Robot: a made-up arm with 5 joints.
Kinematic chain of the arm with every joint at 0, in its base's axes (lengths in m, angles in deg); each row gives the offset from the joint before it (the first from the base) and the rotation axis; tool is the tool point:
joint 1: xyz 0 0 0.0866 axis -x
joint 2: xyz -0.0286 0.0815 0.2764 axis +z
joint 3: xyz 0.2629 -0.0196 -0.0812 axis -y
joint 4: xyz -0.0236 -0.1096 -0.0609 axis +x
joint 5: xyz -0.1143 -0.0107 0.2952 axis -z
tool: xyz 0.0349 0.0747 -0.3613
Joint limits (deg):
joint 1: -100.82..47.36
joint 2: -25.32..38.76
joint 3: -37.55..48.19
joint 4: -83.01..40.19
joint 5: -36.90..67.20
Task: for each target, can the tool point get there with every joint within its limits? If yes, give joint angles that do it. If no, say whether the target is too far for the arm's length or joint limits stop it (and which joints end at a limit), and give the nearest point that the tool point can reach.
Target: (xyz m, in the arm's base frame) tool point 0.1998 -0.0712 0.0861
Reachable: yes | joints -44.92 -7.84 20.70 -4.23 31.91
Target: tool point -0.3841 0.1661 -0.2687
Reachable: no: joint limits stop it (at a limit: joint 1, joint 2, joint 4, joint 5) | nearest point -0.0205 -0.0448 -0.0527 | short by 0.473 m
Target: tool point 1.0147 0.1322 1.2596
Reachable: no: too far | nearest point 0.2845 0.0237 0.2971 | short by 1.213 m
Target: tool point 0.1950 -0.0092 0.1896
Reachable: yes | joints 7.58 18.89 -14.90 -46.84 50.81
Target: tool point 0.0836 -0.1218 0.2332
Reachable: yes | joints -70.40 30.78 -29.81 15.45 -13.86
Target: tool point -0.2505 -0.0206 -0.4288
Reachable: no: joint limits stop it (at a limit: joint 1, joint 2, joint 4, joint 5) | nearest point -0.0469 -0.0999 -0.0505 | short by 0.437 m
